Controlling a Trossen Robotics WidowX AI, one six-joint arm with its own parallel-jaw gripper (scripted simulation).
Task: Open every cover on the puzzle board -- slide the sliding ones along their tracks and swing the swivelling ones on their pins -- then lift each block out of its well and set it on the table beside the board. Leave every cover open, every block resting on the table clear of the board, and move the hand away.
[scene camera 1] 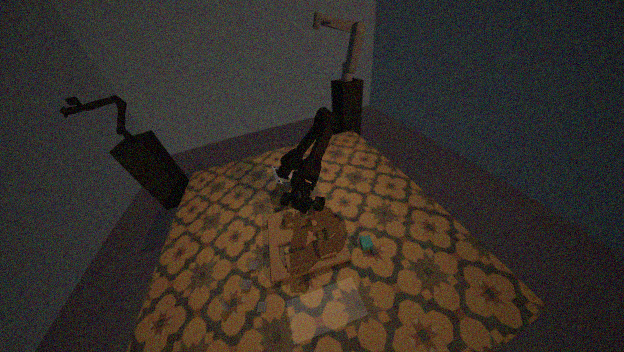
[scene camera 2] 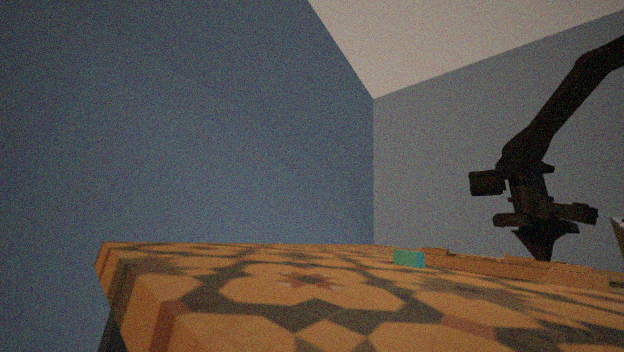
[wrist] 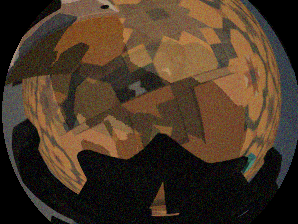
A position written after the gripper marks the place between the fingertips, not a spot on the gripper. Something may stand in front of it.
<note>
The gripper (scene camera 2: 544, 265) is shut, holding nothing. Further things: a wooden puzzle board (scene camera 1: 298, 237).
The gripper shows as well in the wrist view (wrist: 160, 137). The wooden puzzle board also shows in scene camera 2 (scene camera 2: 522, 270) and in the wrist view (wrist: 173, 103).
</note>
